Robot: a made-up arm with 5 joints.
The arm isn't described. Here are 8 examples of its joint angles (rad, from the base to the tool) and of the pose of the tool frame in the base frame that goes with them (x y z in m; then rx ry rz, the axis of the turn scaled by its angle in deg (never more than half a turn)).
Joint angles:
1: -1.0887 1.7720 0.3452 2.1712 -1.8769
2: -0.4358 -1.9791 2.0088 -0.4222 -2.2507
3: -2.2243 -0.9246 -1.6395 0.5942 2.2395
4: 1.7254 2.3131 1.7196 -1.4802 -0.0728
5: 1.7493 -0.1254 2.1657 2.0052 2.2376
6: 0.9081 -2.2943 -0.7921 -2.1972 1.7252
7: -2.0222 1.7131 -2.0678 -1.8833 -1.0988
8: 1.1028 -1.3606 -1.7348 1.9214 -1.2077
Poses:
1: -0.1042 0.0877 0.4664 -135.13 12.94 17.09
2: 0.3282 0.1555 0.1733 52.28 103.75 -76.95
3: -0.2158 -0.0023 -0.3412 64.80 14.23 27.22
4: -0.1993 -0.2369 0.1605 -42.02 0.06 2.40
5: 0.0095 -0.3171 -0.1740 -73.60 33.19 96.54
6: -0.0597 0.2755 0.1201 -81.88 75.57 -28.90
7: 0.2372 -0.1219 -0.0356 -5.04 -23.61 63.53
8: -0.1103 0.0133 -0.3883 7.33 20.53 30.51
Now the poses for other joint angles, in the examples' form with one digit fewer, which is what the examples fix.
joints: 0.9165 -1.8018 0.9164 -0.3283 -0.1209
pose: 0.168 0.561 -0.056 95.5 -94.0 74.6
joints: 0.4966 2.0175 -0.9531 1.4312 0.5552
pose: 0.057 0.133 0.398 136.5 -89.6 -22.7
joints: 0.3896 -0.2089 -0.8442 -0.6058 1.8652
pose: 0.114 0.044 -0.391 19.9 -66.8 -64.9
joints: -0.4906 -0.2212 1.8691 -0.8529 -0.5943
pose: 0.262 0.230 -0.321 68.3 -89.9 -30.6
